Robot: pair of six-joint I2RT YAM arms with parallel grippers.
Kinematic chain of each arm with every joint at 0, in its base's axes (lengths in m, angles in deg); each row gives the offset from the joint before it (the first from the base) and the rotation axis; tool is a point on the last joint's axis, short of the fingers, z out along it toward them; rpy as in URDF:
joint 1: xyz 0 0 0.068 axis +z
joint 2: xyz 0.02 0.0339 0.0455 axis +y
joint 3: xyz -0.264 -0.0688 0 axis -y
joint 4: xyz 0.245 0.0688 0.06 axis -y
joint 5: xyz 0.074 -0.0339 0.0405 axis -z
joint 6: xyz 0.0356 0 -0.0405 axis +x
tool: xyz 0 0 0 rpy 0 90 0
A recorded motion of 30 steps. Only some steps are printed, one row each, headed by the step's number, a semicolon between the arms.
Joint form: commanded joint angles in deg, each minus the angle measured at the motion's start. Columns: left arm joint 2, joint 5, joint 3, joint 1, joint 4, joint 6; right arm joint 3, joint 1, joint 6, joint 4, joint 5, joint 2.
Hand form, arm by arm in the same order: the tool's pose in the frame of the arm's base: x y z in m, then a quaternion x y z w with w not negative. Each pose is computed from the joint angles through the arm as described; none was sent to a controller.
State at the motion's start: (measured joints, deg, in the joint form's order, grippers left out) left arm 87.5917 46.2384 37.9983 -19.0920 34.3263 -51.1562; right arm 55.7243 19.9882 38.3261 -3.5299 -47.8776 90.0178
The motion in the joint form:
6: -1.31 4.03 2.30 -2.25 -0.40 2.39; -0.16 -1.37 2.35 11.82 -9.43 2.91
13: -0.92 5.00 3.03 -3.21 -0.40 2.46; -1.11 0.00 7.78 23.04 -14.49 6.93
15: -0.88 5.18 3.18 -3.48 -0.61 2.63; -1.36 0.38 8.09 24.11 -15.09 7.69
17: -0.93 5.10 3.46 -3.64 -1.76 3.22; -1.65 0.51 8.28 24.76 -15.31 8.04
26: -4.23 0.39 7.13 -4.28 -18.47 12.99; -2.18 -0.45 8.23 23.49 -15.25 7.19
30: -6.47 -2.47 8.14 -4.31 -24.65 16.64; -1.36 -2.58 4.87 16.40 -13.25 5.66
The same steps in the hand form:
6: 0.2796 -0.1386 0.2222 0.09268 0.74711 -0.59734 0.27644; 0.3184 0.1389 0.2309 -0.09392 0.78893 0.57928 0.18220
13: 0.2792 -0.1445 0.2243 0.10607 0.74318 -0.60354 0.26864; 0.3246 0.1516 0.2198 -0.11801 0.75896 0.61965 0.16150
15: 0.2788 -0.1460 0.2245 0.10952 0.74287 -0.60426 0.26649; 0.3245 0.1543 0.2157 -0.12167 0.75705 0.62297 0.15485
17: 0.2786 -0.1469 0.2244 0.11070 0.74571 -0.60165 0.26398; 0.3242 0.1551 0.2131 -0.12240 0.75647 0.62424 0.15196
26: 0.2744 -0.1468 0.2338 0.12016 0.78503 -0.54398 0.27087; 0.3233 0.1484 0.2134 -0.11166 0.76052 0.62144 0.15154
30: 0.2697 -0.1436 0.2404 0.12257 0.79958 -0.51591 0.28194; 0.3246 0.1344 0.2161 -0.08856 0.77920 0.59951 0.15999

